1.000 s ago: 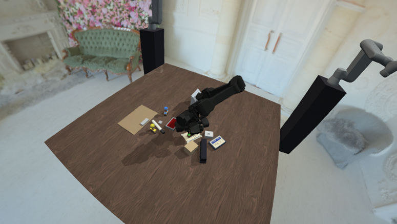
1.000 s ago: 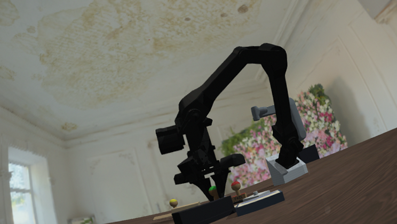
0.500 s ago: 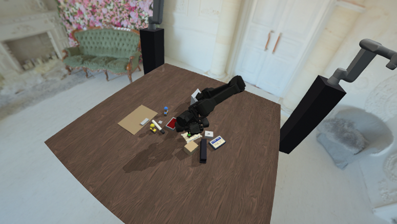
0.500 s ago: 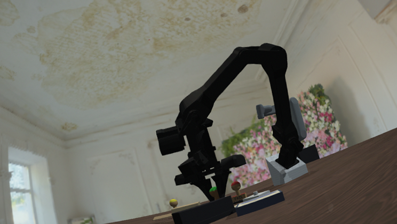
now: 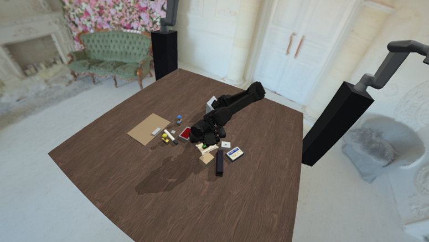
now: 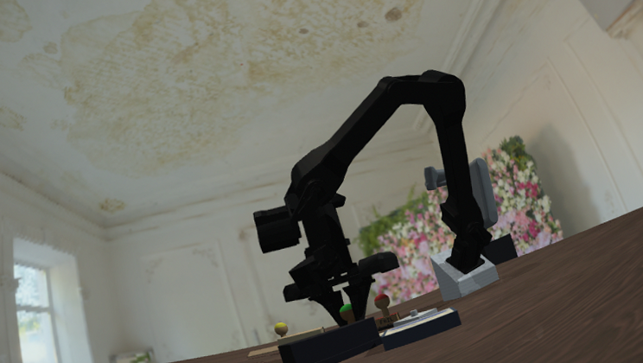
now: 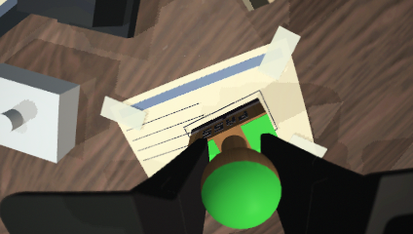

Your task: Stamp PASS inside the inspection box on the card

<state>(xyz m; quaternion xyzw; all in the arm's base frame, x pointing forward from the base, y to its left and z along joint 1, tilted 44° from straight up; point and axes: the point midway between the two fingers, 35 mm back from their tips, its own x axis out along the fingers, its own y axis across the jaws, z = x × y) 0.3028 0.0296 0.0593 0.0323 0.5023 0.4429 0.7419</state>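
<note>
Right now the green-knobbed stamp is right at my gripper tip. From my gripper tip the other things lie so: cream card: 10 mm behind, 30 mm below; then cardboard box: 90 mm ahead, 40 mm to the left; then red-knobbed stamp: 90 mm behind, 50 mm to the right.
</note>
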